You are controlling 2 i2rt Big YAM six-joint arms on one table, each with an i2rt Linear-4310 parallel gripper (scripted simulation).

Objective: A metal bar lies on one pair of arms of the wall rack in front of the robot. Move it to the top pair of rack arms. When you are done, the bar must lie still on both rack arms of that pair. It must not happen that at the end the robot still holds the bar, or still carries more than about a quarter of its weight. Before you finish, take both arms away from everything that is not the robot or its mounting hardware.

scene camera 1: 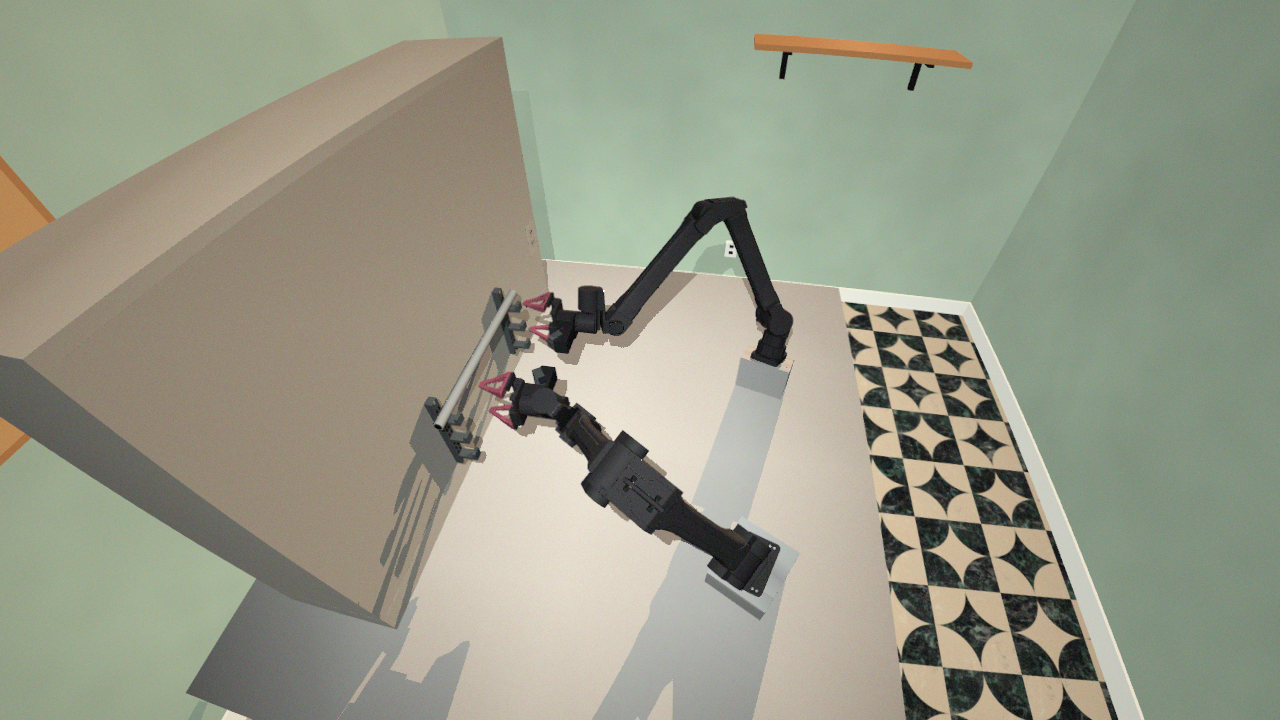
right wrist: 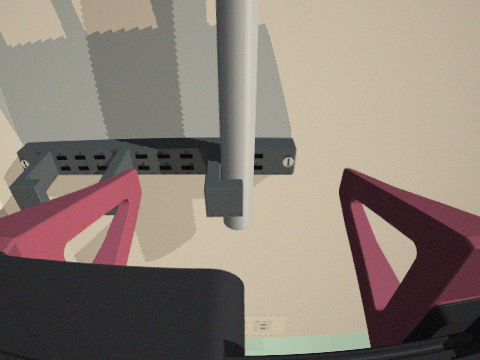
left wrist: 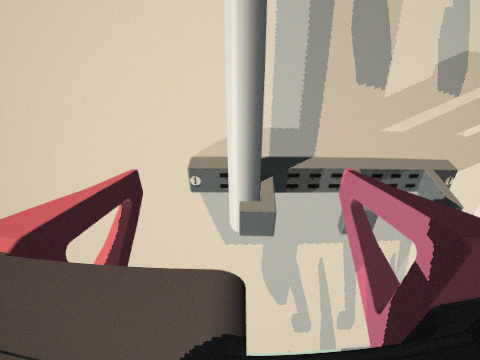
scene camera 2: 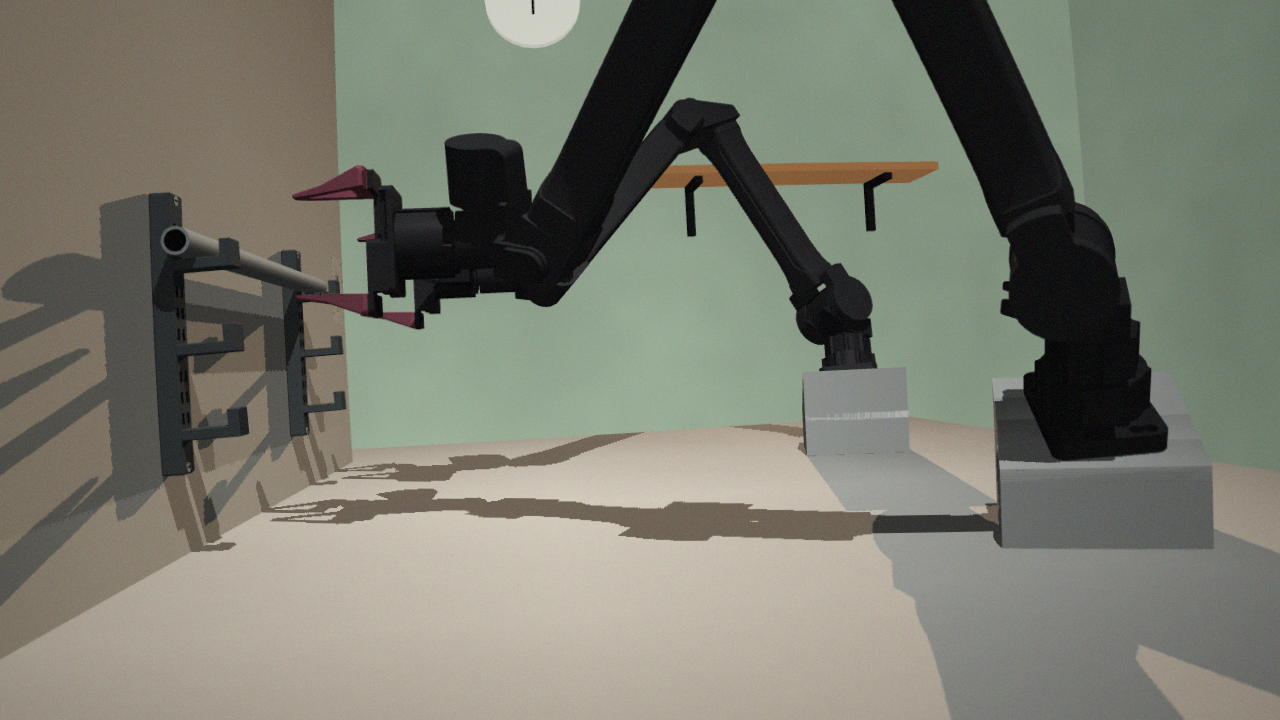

My left gripper shows in scene camera 1, in the left wrist view (240,180) and in scene camera 2; in the right wrist view it is out of frame. My right gripper shows in scene camera 1 (526,316), in the right wrist view and in scene camera 2; in the left wrist view it is out of frame. One and the same spot on my left gripper: (scene camera 1: 509,379) is (scene camera 2: 376,173). The same spot on my right gripper: (right wrist: 56,302) is (scene camera 2: 421,296).
